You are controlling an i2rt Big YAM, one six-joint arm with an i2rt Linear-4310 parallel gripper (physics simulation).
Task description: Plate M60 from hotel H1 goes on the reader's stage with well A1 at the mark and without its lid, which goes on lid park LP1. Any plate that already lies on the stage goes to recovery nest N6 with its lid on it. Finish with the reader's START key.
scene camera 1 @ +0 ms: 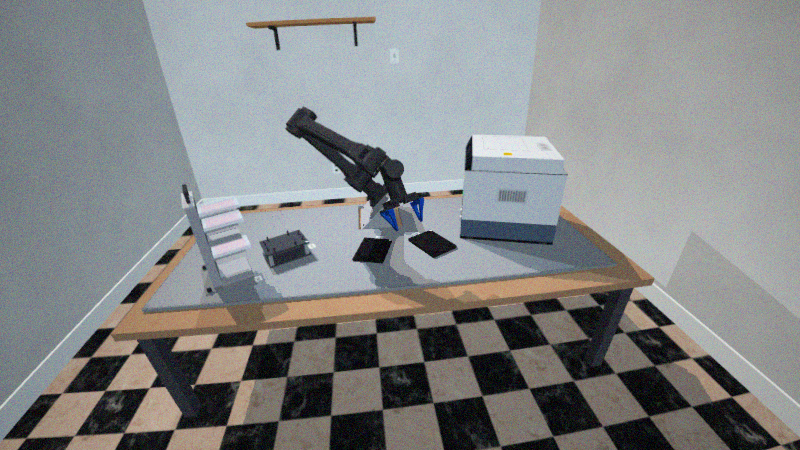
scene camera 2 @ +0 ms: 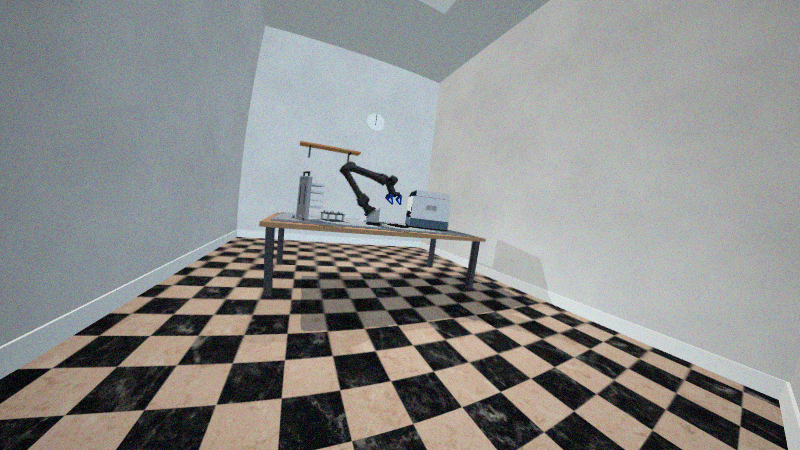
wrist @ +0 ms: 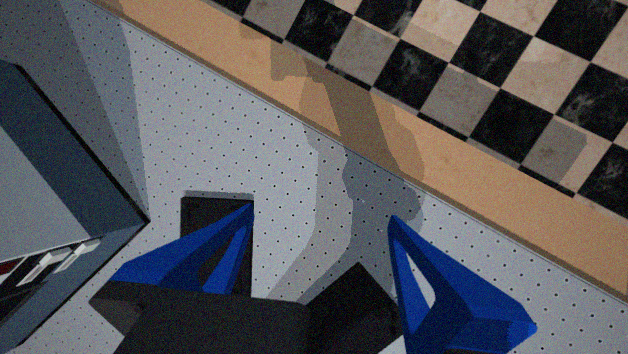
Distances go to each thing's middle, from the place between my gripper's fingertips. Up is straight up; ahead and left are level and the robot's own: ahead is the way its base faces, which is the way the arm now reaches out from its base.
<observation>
Now: hand 470 mm to the right of the plate reader (scene camera 1: 546,191), 320 mm past it and 10 mm above it.
</observation>
